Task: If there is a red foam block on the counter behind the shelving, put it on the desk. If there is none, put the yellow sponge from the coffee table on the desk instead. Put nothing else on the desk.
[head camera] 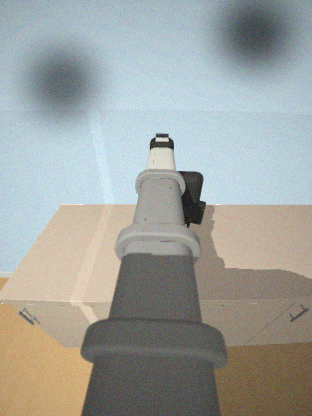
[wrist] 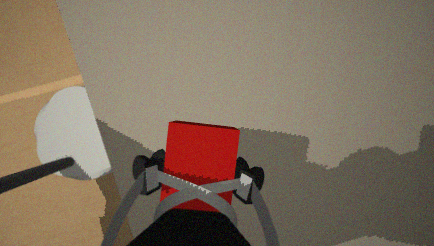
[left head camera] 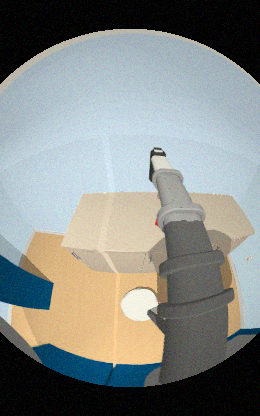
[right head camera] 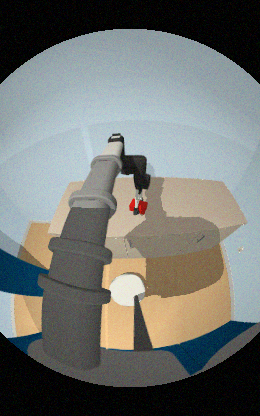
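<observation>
My gripper is shut on the red foam block, with one fingertip on each side of it. The block is held above the counter; the gap below it is hard to judge. A small red piece of the block shows beside the arm in the left head view. In the head camera view the arm hides the block and fingers. The desk, the shelving, the coffee table and the yellow sponge do not show.
My extended arm reaches over the counter. A pale blue wall stands behind it. A round white object is in front of the counter. Dark blue shapes are at the left.
</observation>
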